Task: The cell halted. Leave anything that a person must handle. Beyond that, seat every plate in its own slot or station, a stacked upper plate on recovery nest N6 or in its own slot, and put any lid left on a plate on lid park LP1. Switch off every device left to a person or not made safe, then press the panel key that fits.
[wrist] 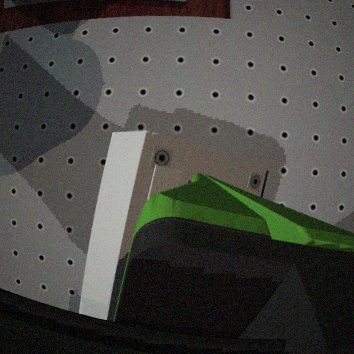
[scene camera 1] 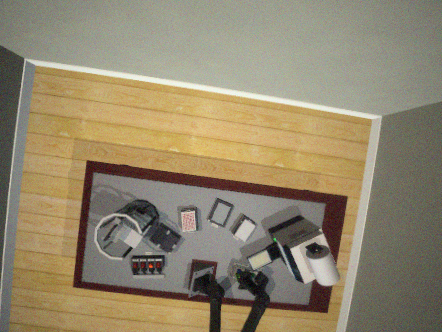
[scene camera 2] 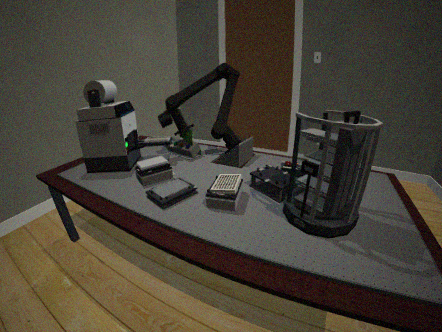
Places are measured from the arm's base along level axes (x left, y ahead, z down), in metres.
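Pixels of known places: gripper, fingertip midpoint: (wrist: pixel 196 187) (scene camera 1: pixel 236 273) (scene camera 2: pixel 192 144); arm's base, link origin: (scene camera 1: pixel 200 282) (scene camera 2: pixel 236 147).
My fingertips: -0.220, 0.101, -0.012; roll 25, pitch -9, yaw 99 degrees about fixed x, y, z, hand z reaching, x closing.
Note:
Ahead of a thing's pixels: the offset from my fingertips to its top centre, as dx, dy, dz. "spot": to the spot under its first point.
My gripper (scene camera 1: pixel 246 275) (scene camera 2: pixel 187 138) (wrist: pixel 196 187) is shut, with nothing between its green fingers. Its tip is down on the small grey key panel {-0.090, -0.021, -0.011} (scene camera 1: pixel 233 266) (scene camera 2: pixel 193 152) (wrist: pixel 211 161) at the table's back edge. I cannot tell which key it touches. A well plate {+0.365, +0.292, -0.005} (scene camera 1: pixel 188 220) (scene camera 2: pixel 225 182) sits on a nest mid-table. A white-topped plate {-0.004, +0.294, -0.009} (scene camera 1: pixel 244 229) (scene camera 2: pixel 152 163) sits on another nest. A flat dark frame station {spot: +0.169, +0.373, +0.040} (scene camera 1: pixel 220 212) (scene camera 2: pixel 170 189) lies between them. A pale plate {-0.120, +0.136, -0.064} (scene camera 1: pixel 260 259) (scene camera 2: pixel 156 141) rests on the tray of the box device (scene camera 1: pixel 303 249) (scene camera 2: pixel 106 139).
A tall carousel rack (scene camera 1: pixel 106 246) (scene camera 2: pixel 371 124) stands at one end, with a dark station {+0.497, +0.143, -0.003} (scene camera 1: pixel 164 236) (scene camera 2: pixel 271 176) beside it. A switch bank {spot: +0.568, -0.045, +0.022} (scene camera 1: pixel 148 265) shows red lights. The arm's wedge base (scene camera 1: pixel 201 266) (scene camera 2: pixel 237 151) is beside the panel.

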